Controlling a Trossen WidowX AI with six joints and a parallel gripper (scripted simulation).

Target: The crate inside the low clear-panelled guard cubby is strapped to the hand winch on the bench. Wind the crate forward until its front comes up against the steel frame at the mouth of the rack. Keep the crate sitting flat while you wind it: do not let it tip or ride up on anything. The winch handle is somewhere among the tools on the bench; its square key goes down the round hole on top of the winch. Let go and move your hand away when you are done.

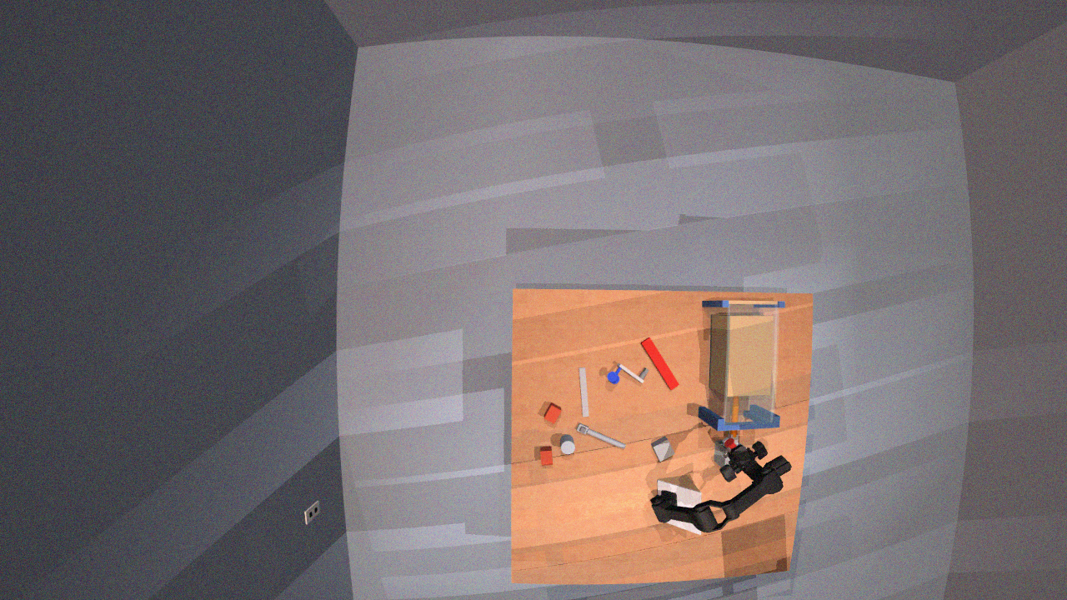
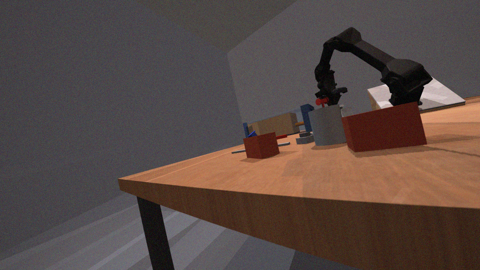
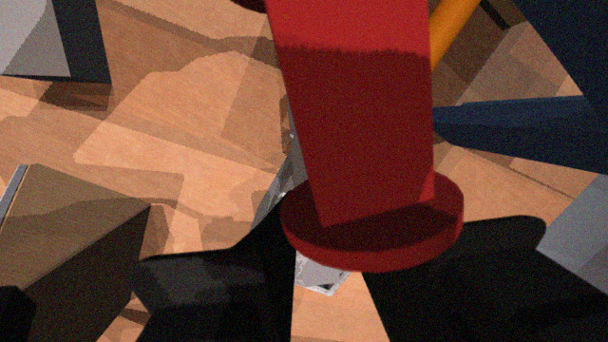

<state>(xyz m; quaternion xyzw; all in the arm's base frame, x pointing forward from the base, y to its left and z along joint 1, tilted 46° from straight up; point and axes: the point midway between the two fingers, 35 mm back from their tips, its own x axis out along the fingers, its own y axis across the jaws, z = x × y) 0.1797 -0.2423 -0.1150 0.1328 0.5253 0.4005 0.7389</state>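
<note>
Now: gripper tip 5 cm short of the red grip, 2 cm to the right of it and 5 cm below it. Round my gripper tip: grey winch: 6 cm behind, 3 cm to the right, 7 cm below; blue steel frame: 12 cm ahead, 4 cm to the right, 1 cm above; red-knobbed crank: 1 cm ahead, 1 cm to the left, 2 cm above.
</note>
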